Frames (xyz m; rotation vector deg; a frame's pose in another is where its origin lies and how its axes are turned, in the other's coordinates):
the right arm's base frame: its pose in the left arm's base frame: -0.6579 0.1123 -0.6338 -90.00 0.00 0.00
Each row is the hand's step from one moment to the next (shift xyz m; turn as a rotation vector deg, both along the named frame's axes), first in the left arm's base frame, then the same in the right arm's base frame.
Working: the left arm's base frame: its pose in the right arm's base frame: 0.6579 -0.6338 -0.1123 90.00 0.00 0.00

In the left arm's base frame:
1: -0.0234 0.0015 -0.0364 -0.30 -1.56 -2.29
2: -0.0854 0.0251 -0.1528 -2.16 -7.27 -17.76
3: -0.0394 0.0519 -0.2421 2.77 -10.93 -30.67
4: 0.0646 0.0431 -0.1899 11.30 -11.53 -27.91
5: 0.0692 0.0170 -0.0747 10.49 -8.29 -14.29
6: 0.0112 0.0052 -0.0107 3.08 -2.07 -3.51
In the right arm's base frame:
1: -0.0234 0.0364 0.0015 -0.30 2.29 -1.56
2: -0.0854 0.1528 0.0251 -2.16 17.76 -7.27
3: -0.0394 0.2421 0.0519 2.77 30.67 -10.93
4: 0.0646 0.1899 0.0431 11.30 27.91 -11.53
5: 0.0692 0.0747 0.0170 10.49 14.29 -8.29
6: 0.0112 0.0107 0.0052 3.08 3.51 -2.07

